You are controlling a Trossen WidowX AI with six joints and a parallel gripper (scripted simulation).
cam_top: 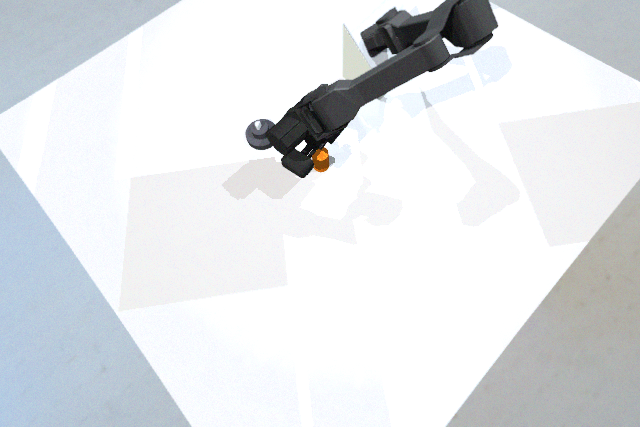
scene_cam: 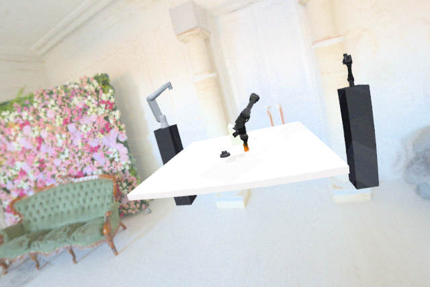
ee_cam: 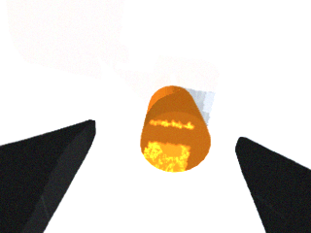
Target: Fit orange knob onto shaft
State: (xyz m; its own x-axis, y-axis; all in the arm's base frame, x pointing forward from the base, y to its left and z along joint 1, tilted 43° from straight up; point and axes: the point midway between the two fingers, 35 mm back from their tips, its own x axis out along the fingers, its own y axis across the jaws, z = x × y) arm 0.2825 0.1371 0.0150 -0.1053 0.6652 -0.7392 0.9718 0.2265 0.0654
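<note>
Right now the orange knob is 10 mm below my gripper tip. Round my gripper tip: dark round pedestal: 170 mm to the right, 50 mm ahead, 20 mm below.
</note>
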